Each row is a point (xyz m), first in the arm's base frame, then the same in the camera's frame.
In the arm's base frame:
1: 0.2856 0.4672 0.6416
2: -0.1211 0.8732 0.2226
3: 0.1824 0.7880 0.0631
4: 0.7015 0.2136 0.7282
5: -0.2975 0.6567 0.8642
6: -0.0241 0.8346 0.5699
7: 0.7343 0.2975 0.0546
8: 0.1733 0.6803 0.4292
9: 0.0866 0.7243 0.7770
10: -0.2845 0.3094 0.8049
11: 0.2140 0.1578 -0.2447
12: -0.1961 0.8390 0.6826
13: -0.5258 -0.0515 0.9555
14: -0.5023 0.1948 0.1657
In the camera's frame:
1: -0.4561 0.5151 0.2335
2: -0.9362 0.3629 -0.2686
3: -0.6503 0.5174 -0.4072
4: -0.0204 0.7027 0.3743
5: -1.0085 0.2178 0.4121
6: -0.9135 0.4811 0.0735
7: 0.0677 0.6506 -0.2975
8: -0.6459 0.5153 -0.0255
9: -0.8011 0.5403 0.2997
10: -0.7272 0.0083 0.4486
11: -0.0960 0.1055 -0.5339
12: -1.0468 0.3714 0.1854
13: -0.6363 -0.3671 0.6975
14: -0.6538 -0.3511 -0.1299

